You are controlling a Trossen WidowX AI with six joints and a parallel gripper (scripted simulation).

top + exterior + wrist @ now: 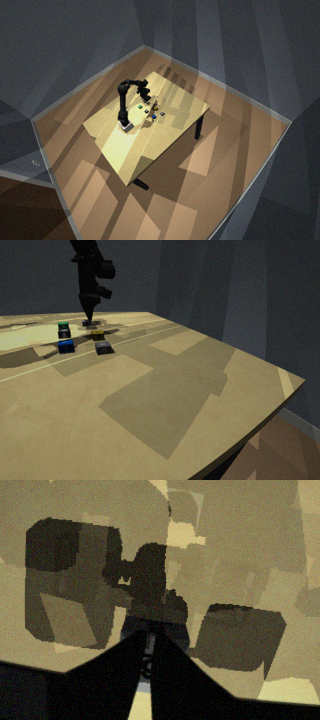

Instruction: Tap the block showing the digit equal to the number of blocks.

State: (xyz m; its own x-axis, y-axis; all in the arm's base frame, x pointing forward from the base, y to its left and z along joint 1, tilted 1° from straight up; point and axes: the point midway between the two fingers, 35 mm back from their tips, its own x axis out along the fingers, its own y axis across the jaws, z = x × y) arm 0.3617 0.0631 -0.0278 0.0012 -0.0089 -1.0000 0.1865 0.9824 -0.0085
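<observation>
My gripper tip is 100 mm past the green block, 10 mm to the left of it and 10 mm above it. From my gripper tip the other things lie so: black block 110 mm behind, 110 mm to the right, 10 mm below; then yellow block 30 mm behind, 170 mm to the right, 10 mm below; then blue block 120 mm behind, 220 mm to the right, 10 mm below.
</observation>
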